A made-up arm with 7 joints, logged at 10 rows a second.
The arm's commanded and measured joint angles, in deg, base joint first. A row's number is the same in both.
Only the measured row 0 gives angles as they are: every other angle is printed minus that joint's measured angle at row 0.
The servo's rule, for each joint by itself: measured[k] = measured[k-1] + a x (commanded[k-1-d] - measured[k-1]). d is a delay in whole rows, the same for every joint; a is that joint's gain. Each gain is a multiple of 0.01, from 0.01 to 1. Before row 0 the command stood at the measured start. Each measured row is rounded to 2 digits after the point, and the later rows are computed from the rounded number. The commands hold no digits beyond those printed.
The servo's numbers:
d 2
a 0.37 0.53 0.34 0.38 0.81 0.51 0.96
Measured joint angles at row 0:
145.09, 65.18, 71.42, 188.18, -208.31, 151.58, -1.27
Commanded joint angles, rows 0 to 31:
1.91, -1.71, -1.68, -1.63, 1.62, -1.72, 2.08
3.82, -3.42, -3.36, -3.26, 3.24, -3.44, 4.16
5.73, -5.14, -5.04, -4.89, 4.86, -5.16, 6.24
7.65, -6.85, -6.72, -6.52, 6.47, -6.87, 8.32
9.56, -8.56, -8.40, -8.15, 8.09, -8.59, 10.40
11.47, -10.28, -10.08, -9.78, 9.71, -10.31, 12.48
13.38, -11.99, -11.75, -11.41, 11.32, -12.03, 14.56
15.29, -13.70, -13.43, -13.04, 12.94, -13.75, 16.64
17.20, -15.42, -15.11, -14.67, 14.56, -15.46, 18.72
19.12, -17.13, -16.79, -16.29, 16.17, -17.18, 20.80
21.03, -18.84, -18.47, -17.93, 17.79, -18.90, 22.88
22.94, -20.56, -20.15, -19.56, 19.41, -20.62, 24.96
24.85, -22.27, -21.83, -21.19, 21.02, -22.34, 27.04
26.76, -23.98, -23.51, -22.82, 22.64, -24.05, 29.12
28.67, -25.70, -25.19, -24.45, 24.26, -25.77, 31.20
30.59, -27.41, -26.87, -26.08, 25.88, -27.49, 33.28
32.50, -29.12, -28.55, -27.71, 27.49, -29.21, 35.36
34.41, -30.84, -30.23, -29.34, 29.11, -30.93, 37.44
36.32, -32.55, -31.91, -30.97, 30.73, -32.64, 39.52
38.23, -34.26, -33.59, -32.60, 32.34, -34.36, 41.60
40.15, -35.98, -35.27, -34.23, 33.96, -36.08, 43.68
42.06, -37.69, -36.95, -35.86, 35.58, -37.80, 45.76
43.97, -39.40, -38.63, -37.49, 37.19, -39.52, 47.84
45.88, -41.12, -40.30, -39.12, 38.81, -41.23, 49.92
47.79, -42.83, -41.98, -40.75, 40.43, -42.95, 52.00
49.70, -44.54, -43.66, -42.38, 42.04, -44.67, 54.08
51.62, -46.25, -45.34, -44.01, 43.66, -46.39, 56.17
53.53, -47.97, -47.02, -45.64, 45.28, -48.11, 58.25
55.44, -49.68, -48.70, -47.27, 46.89, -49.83, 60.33
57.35, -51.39, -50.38, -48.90, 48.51, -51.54, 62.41
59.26, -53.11, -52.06, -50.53, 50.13, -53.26, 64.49
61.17, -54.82, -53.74, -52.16, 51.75, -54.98, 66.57
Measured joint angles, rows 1 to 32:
0.00, 0.00, 0.00, 0.00, 0.00, 0.00, 0.00
0.00, 0.00, 0.00, 0.00, 0.00, 0.00, 0.00
0.71, -0.91, -0.57, -0.62, 1.31, -0.88, 2.00
1.86, -2.24, -1.52, -1.62, 2.87, -2.19, 4.07
3.29, -3.78, -2.72, -2.86, 4.48, -3.70, 6.15
4.90, -5.41, -4.08, -4.25, 6.09, -5.32, 8.23
6.62, -7.08, -5.55, -5.73, 7.71, -6.99, 10.31
8.41, -8.78, -7.09, -7.27, 9.33, -8.68, 12.39
10.25, -10.48, -8.67, -8.84, 10.94, -10.39, 14.47
12.11, -12.19, -10.29, -10.44, 12.56, -12.10, 16.55
13.99, -13.90, -11.93, -12.05, 14.18, -13.81, 18.63
15.89, -15.61, -13.58, -13.66, 15.79, -15.53, 20.71
17.79, -17.32, -15.24, -15.28, 17.41, -17.25, 22.79
19.70, -19.04, -16.91, -16.91, 19.03, -18.97, 24.87
21.61, -20.75, -18.58, -18.54, 20.64, -20.69, 26.95
23.52, -22.46, -20.26, -20.17, 22.26, -22.40, 29.03
25.43, -24.18, -21.94, -21.80, 23.88, -24.12, 31.11
27.34, -25.89, -23.62, -23.43, 25.50, -25.84, 33.19
29.25, -27.60, -25.30, -25.06, 27.11, -27.56, 35.27
31.16, -29.32, -26.98, -26.69, 28.73, -29.28, 37.35
33.07, -31.03, -28.66, -28.32, 30.35, -30.99, 39.43
34.98, -32.74, -30.34, -29.95, 31.96, -32.71, 41.51
36.89, -34.46, -32.02, -31.58, 33.58, -34.43, 43.59
38.80, -36.17, -33.70, -33.21, 35.20, -36.15, 45.67
40.71, -37.88, -35.38, -34.84, 36.81, -37.87, 47.75
42.62, -39.60, -37.05, -36.47, 38.43, -39.58, 49.83
44.53, -41.31, -38.73, -38.10, 40.05, -41.30, 51.91
46.44, -43.02, -40.41, -39.73, 41.66, -43.02, 53.99
48.36, -44.73, -42.09, -41.36, 43.28, -44.74, 56.08
50.27, -46.45, -43.77, -42.99, 44.90, -46.46, 58.16
52.18, -48.16, -45.45, -44.62, 46.51, -48.18, 60.24
54.09, -49.87, -47.13, -46.25, 48.13, -49.89, 62.32

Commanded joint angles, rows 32 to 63:
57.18, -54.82, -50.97, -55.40, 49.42, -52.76, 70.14
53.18, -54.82, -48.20, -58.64, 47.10, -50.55, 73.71
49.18, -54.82, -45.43, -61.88, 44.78, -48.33, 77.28
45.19, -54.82, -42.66, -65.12, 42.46, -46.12, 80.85
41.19, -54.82, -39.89, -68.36, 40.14, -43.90, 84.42
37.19, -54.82, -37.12, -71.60, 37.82, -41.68, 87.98
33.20, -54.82, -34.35, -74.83, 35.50, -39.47, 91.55
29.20, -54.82, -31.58, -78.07, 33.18, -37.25, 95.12
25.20, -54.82, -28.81, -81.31, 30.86, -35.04, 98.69
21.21, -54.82, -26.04, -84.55, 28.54, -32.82, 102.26
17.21, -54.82, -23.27, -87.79, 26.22, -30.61, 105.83
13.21, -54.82, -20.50, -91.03, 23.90, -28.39, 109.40
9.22, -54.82, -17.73, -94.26, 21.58, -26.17, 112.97
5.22, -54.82, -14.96, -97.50, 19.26, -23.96, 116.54
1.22, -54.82, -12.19, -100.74, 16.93, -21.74, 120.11
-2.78, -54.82, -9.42, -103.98, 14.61, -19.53, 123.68
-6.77, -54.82, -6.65, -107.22, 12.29, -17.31, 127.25
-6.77, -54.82, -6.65, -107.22, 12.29, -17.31, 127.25
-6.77, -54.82, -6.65, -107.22, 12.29, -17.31, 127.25
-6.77, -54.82, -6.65, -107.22, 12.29, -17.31, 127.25
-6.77, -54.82, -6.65, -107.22, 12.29, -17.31, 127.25
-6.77, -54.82, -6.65, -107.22, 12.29, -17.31, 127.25
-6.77, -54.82, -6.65, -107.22, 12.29, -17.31, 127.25
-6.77, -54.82, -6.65, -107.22, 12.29, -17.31, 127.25
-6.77, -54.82, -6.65, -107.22, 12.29, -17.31, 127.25
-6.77, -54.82, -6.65, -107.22, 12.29, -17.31, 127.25
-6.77, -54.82, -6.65, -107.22, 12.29, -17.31, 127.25
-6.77, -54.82, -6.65, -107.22, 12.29, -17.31, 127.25
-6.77, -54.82, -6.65, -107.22, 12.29, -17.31, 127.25
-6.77, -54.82, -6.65, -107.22, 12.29, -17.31, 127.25
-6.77, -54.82, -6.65, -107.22, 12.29, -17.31, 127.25
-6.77, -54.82, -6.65, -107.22, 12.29, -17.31, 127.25
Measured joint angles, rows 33 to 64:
56.00, -51.59, -48.81, -47.88, 49.75, -51.61, 64.40
57.91, -53.30, -50.49, -49.51, 51.37, -53.33, 66.48
57.64, -54.11, -50.65, -51.75, 49.79, -53.04, 69.99
55.99, -54.49, -49.82, -54.37, 47.61, -51.77, 73.56
53.47, -54.66, -48.33, -57.22, 45.32, -50.02, 77.13
50.41, -54.74, -46.40, -60.22, 43.00, -48.03, 80.70
47.00, -54.78, -44.19, -63.31, 40.68, -45.92, 84.27
43.37, -54.80, -41.79, -66.46, 38.36, -43.76, 87.83
39.61, -54.81, -39.26, -69.64, 36.04, -41.57, 91.40
35.76, -54.82, -36.65, -72.84, 33.72, -39.37, 94.97
31.85, -54.82, -33.98, -76.06, 31.40, -37.16, 98.54
27.91, -54.82, -31.28, -79.29, 29.08, -34.95, 102.11
23.95, -54.82, -28.56, -82.52, 26.76, -32.74, 105.68
19.98, -54.82, -25.82, -85.75, 24.44, -30.52, 109.25
16.00, -54.82, -23.07, -88.98, 22.12, -28.30, 112.82
12.01, -54.82, -20.31, -92.22, 19.80, -26.09, 116.39
8.02, -54.82, -17.55, -95.46, 17.48, -23.87, 119.96
4.02, -54.82, -14.79, -98.70, 15.16, -21.66, 123.53
0.03, -54.82, -12.02, -101.94, 12.84, -19.44, 127.10
-2.49, -54.82, -10.19, -103.95, 12.39, -18.35, 127.24
-4.07, -54.82, -8.99, -105.19, 12.31, -17.82, 127.25
-5.07, -54.82, -8.19, -105.96, 12.29, -17.56, 127.25
-5.70, -54.82, -7.67, -106.44, 12.29, -17.43, 127.25
-6.10, -54.82, -7.32, -106.74, 12.29, -17.37, 127.25
-6.35, -54.82, -7.09, -106.92, 12.29, -17.34, 127.25
-6.51, -54.82, -6.94, -107.03, 12.29, -17.32, 127.25
-6.61, -54.82, -6.84, -107.10, 12.29, -17.31, 127.25
-6.67, -54.82, -6.78, -107.15, 12.29, -17.31, 127.25
-6.71, -54.82, -6.74, -107.18, 12.29, -17.31, 127.25
-6.73, -54.82, -6.71, -107.20, 12.29, -17.31, 127.25
-6.74, -54.82, -6.69, -107.21, 12.29, -17.31, 127.25
-6.75, -54.82, -6.68, -107.21, 12.29, -17.31, 127.25

